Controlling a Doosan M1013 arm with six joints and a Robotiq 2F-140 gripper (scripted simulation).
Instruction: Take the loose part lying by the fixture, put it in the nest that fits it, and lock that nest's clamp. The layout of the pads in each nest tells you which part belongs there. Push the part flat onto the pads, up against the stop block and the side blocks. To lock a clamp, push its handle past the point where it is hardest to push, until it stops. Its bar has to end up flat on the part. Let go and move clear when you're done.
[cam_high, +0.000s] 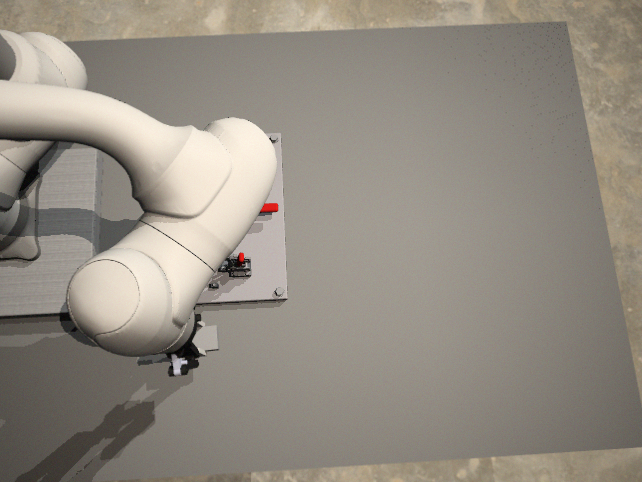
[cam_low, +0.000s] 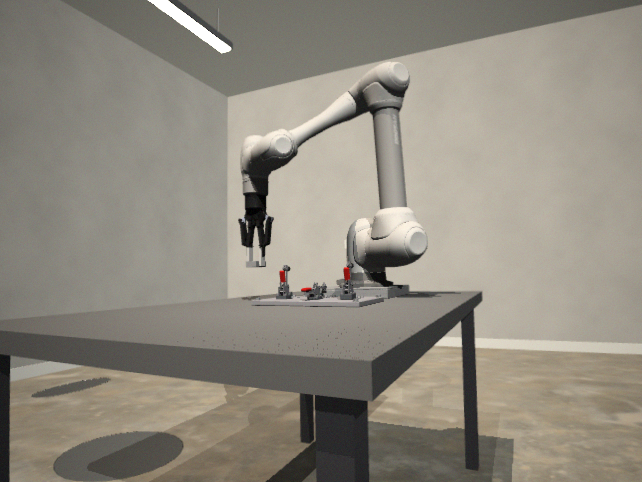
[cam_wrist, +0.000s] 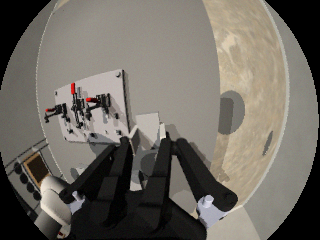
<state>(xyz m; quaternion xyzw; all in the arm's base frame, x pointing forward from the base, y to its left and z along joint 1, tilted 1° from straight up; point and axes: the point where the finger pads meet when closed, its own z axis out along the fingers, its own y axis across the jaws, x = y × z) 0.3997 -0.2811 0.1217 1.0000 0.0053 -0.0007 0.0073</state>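
Now: the flat grey part 30 mm below my hand. From my hand the other things lie so: toggle clamp 70 mm ahead, 140 mm to the left, 90 mm below; then light grey fixture plate 40 mm ahead, 260 mm to the left, 150 mm below.
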